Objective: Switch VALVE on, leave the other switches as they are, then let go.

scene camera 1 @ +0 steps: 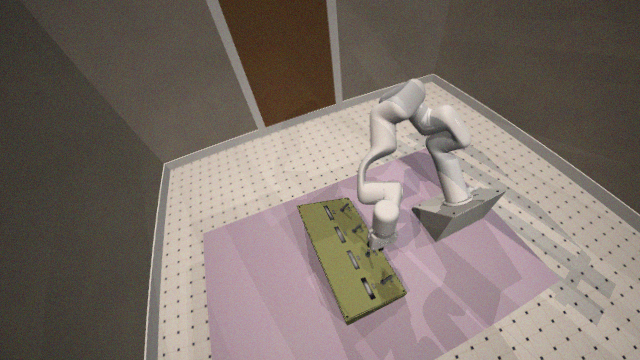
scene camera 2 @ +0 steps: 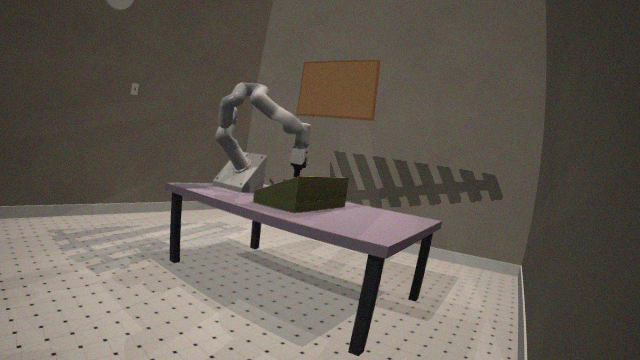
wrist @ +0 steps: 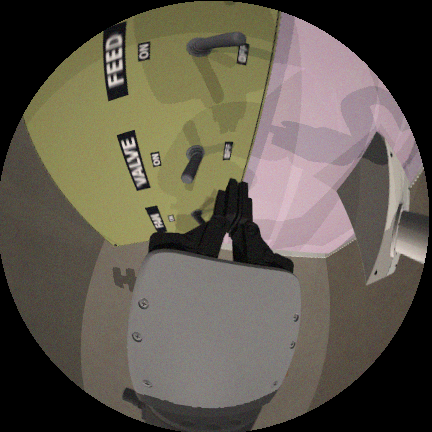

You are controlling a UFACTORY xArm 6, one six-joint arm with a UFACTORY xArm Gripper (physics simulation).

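Pixels of known places: gripper, fingertip midpoint: [scene camera 1: 379,247] [wrist: 233,190]; arm's base at its link origin: [scene camera 1: 457,200] [scene camera 2: 242,165] [wrist: 397,229].
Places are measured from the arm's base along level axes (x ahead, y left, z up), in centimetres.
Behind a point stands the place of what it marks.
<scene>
The olive switch panel [scene camera 1: 327,250] {x 60.3, y 4.7, z 0.4 cm} [scene camera 2: 320,195] {x 65.2, y 1.9, z -7.1 cm} [wrist: 85,165] {x 57.5, y 9.0, z -0.5 cm} stands on the table. In the wrist view the VALVE lever [wrist: 192,165] {x 44.5, y 8.3, z -2.4 cm} leans away from its OFF label [wrist: 228,150] {x 41.2, y 8.2, z -7.3 cm}, with its tip toward the ON side [wrist: 155,159] {x 49.1, y 9.6, z -3.9 cm} and the lower edge of the view. The FEED lever [wrist: 220,41] points to OFF. The FAN lever [wrist: 198,216] {x 42.6, y 20.0, z -4.7 cm} is partly hidden by the gripper, and its setting cannot be told. My gripper [scene camera 1: 381,248] {x 40.2, y 8.9, z -1.1 cm} [scene camera 2: 296,174] {x 40.2, y 8.9, z -1.1 cm} [wrist: 233,190] {x 40.2, y 8.9, z -1.1 cm} is shut and empty. Its fingertips are beside the VALVE lever, on the OFF side, with a visible gap.
The pink table [scene camera 1: 250,280] {x 97.7, y 3.0, z -14.7 cm} [scene camera 2: 380,227] {x 103.2, y -0.2, z -14.7 cm} [wrist: 320,65] {x 32.4, y -9.9, z -14.7 cm} carries the panel and the arm's wedge-shaped base [scene camera 1: 457,220] {x 7.2, y 9.2, z 2.4 cm} [scene camera 2: 240,177] {x 6.9, y -5.5, z -6.6 cm} [wrist: 367,200] {x 12.7, y 3.4, z -6.2 cm}. Another lever [scene camera 1: 345,207] {x 47.1, y -14.4, z -3.6 cm} stands at the panel's far end in scene camera 1.
</scene>
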